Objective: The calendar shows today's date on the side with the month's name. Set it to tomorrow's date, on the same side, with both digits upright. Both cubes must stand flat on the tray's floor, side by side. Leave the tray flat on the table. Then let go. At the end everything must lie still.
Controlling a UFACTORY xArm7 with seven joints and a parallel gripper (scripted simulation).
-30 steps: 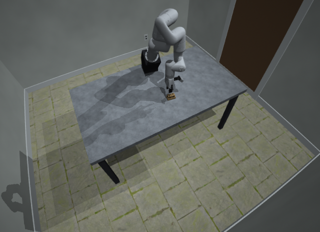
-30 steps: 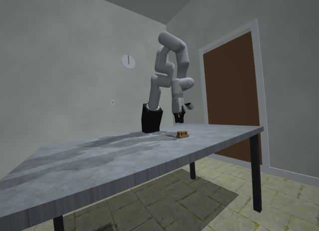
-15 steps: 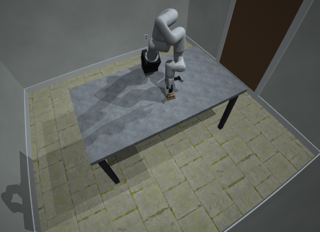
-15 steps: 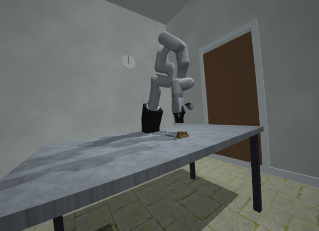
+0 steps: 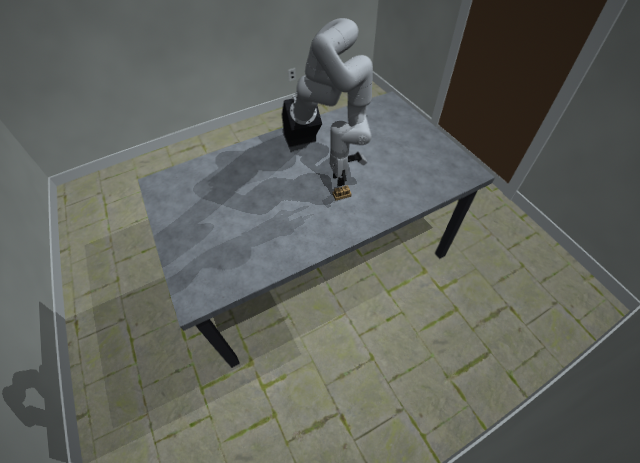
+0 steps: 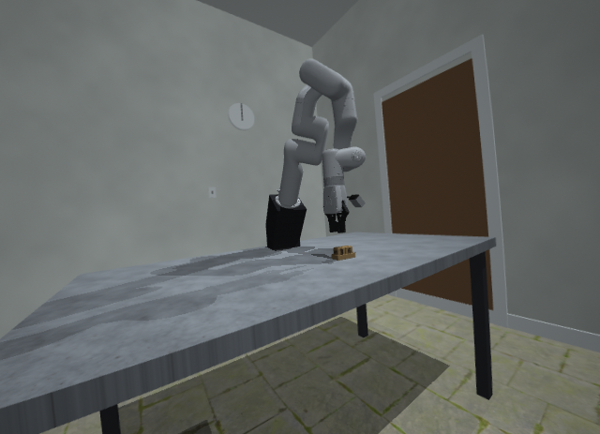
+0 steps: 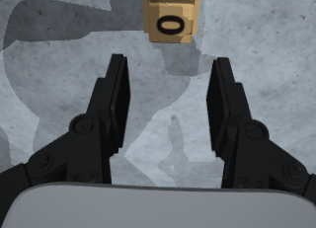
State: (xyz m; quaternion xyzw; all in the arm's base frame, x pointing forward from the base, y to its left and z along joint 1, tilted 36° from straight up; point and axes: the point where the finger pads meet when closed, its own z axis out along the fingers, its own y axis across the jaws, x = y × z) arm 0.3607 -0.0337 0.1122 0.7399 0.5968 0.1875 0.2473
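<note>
Right now the wooden calendar tray is 110 mm below my hand and 20 mm to the left of it.
</note>
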